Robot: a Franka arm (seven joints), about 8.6 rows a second.
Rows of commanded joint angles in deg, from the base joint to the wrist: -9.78, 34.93, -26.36, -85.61, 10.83, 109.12, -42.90; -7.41, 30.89, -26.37, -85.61, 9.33, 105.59, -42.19; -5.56, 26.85, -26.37, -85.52, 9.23, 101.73, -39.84; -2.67, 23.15, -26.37, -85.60, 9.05, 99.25, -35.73; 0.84, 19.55, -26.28, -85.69, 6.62, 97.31, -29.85; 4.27, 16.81, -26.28, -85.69, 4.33, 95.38, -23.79; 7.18, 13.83, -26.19, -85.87, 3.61, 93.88, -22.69; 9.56, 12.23, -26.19, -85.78, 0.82, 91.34, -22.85
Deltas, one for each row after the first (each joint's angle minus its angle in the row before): 2.37, -4.04, -0.01, 0.00, -1.50, -3.53, 0.71; 1.85, -4.04, 0.00, 0.09, -0.10, -3.86, 2.35; 2.89, -3.70, 0.00, -0.08, -0.18, -2.48, 4.11; 3.51, -3.60, 0.09, -0.09, -2.43, -1.94, 5.88; 3.43, -2.74, 0.00, 0.00, -2.29, -1.93, 6.06; 2.91, -2.98, 0.09, -0.18, -0.72, -1.50, 1.10; 2.38, -1.60, 0.00, 0.09, -2.79, -2.54, -0.16
